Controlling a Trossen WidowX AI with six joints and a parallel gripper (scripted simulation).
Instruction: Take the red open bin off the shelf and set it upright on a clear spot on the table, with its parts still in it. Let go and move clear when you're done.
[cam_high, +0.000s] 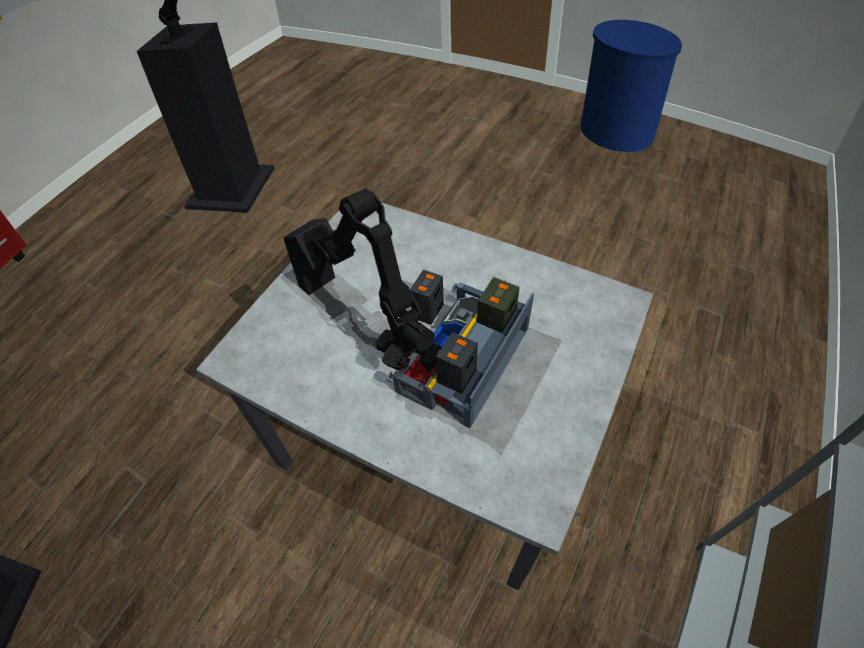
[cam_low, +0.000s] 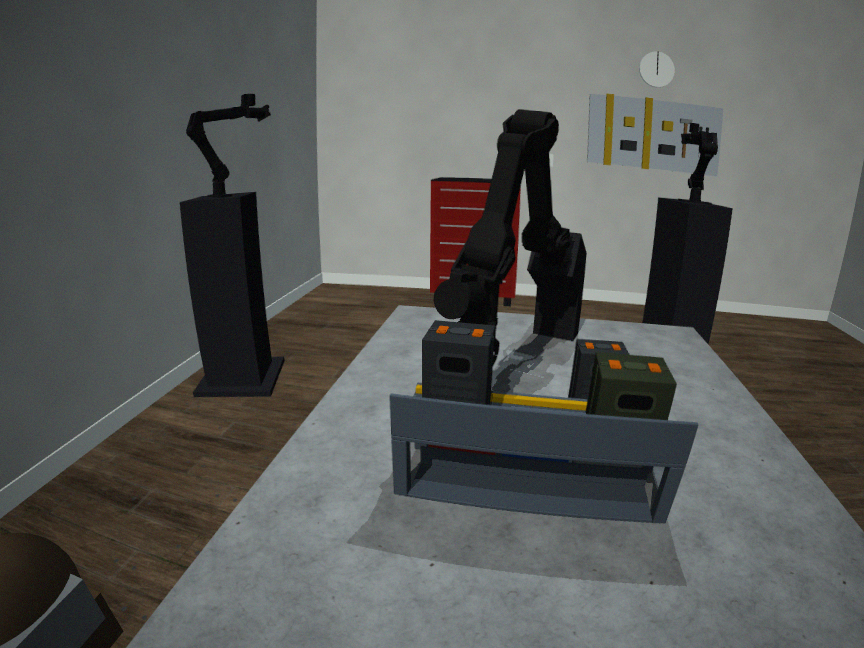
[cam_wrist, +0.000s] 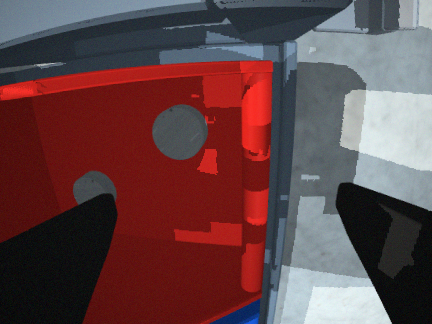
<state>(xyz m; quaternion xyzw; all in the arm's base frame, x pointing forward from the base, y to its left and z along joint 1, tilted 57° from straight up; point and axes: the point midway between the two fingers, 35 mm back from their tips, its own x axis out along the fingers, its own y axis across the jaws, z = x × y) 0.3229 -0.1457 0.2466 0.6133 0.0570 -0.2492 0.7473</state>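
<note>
Right now the red open bin is 60 mm ahead of my hand, 20 mm to the right of it and 30 mm below it. Also, from my hand: yellow rail: 130 mm ahead, 70 mm to the left, 30 mm above; then grey bin: 130 mm ahead, 190 mm to the left, 30 mm below; then blue bin: 100 mm ahead, 90 mm to the left, 30 mm below.
</note>
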